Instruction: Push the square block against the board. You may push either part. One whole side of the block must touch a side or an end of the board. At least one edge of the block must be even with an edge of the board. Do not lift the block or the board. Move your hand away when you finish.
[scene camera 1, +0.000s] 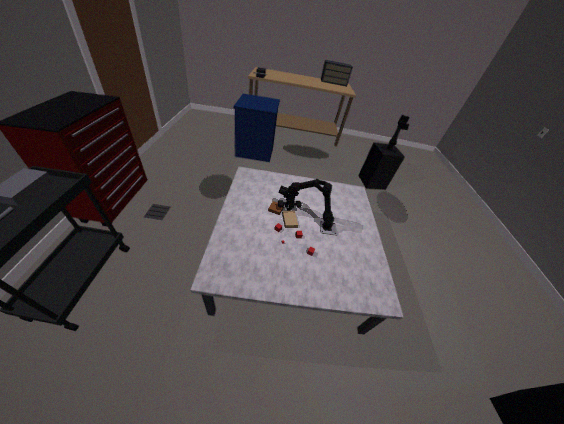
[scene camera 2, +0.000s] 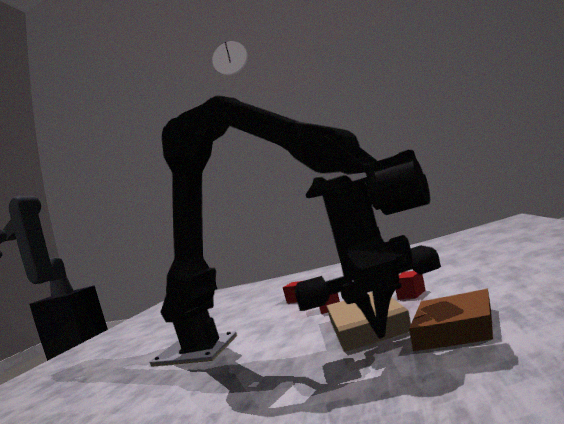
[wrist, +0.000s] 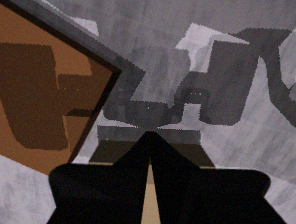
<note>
In view: my gripper (scene camera 2: 381, 337), a tan board (scene camera 2: 353, 330) and a square block (scene camera 2: 465, 318).
The square block also shows in the wrist view (wrist: 60, 86). My gripper shows as well in the wrist view (wrist: 150, 136).
</note>
